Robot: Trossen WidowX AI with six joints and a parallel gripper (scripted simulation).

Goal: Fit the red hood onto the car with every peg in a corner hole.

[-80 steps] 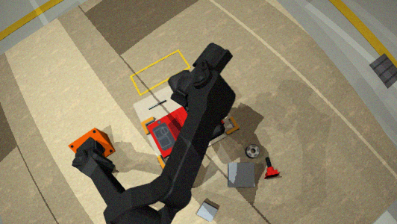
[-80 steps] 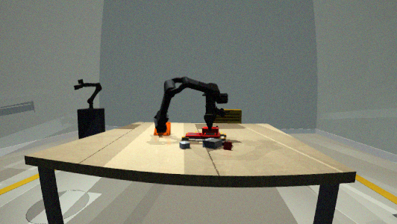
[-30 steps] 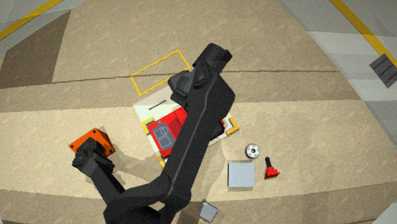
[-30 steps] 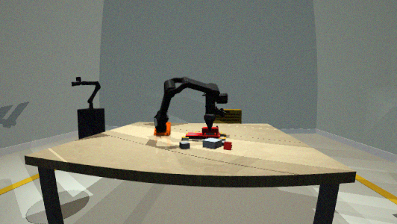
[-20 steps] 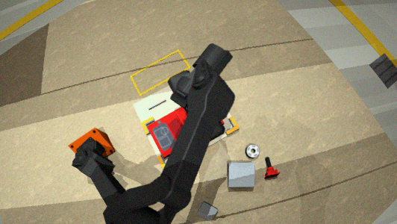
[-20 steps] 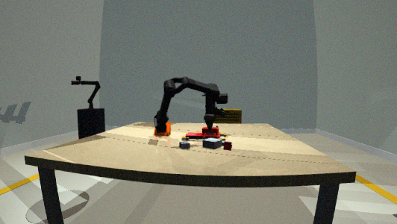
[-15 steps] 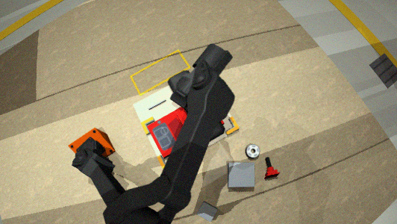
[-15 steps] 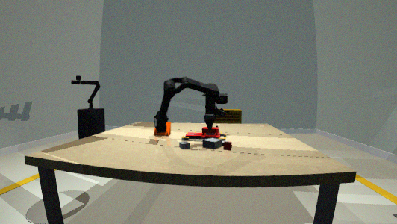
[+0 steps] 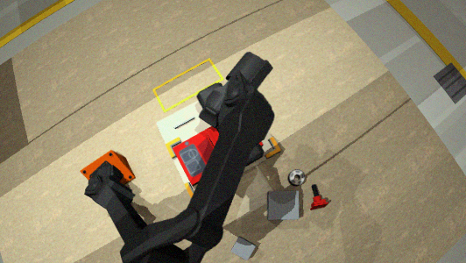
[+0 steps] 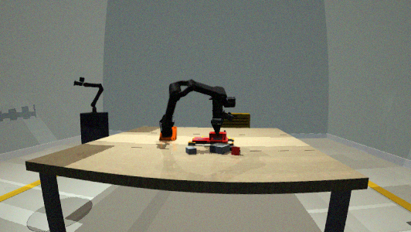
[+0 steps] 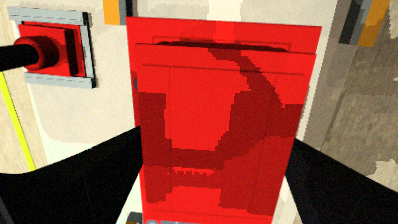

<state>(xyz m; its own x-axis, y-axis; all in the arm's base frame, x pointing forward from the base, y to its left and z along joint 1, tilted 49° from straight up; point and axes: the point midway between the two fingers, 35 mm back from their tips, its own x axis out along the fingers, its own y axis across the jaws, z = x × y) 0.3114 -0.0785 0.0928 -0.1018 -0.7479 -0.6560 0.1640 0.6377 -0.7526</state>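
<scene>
My gripper tip is 20 mm above the grey engine block and 10 mm to the right of it. The rest, counted from my gripper tip: red hood (10 mm above); then pale jig plate (40 mm below, 20 mm to the left, 20 mm behind).
</scene>
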